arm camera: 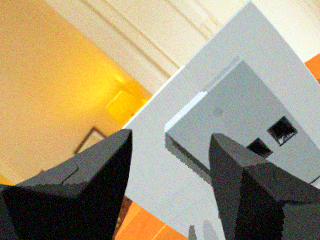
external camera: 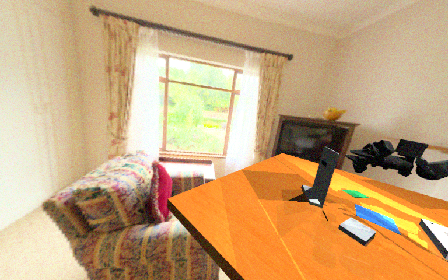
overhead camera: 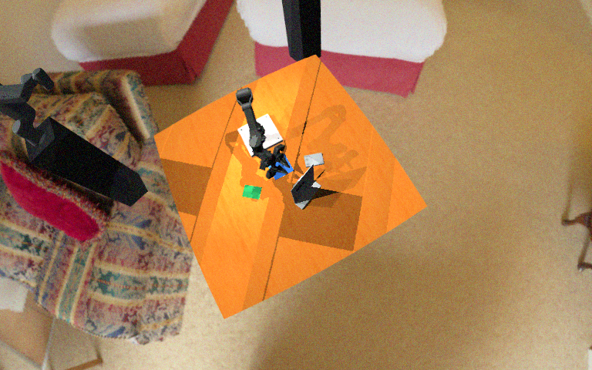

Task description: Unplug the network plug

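Now: gripper tip 70 mm above the plug, 60 mm short of it and 20 mm to the right of it. Also, from my gripper tip: blue square: 250 mm below, 140 mm behind, 20 mm to the left; green square: 250 mm below, 200 mm to the right, 130 mm behind.
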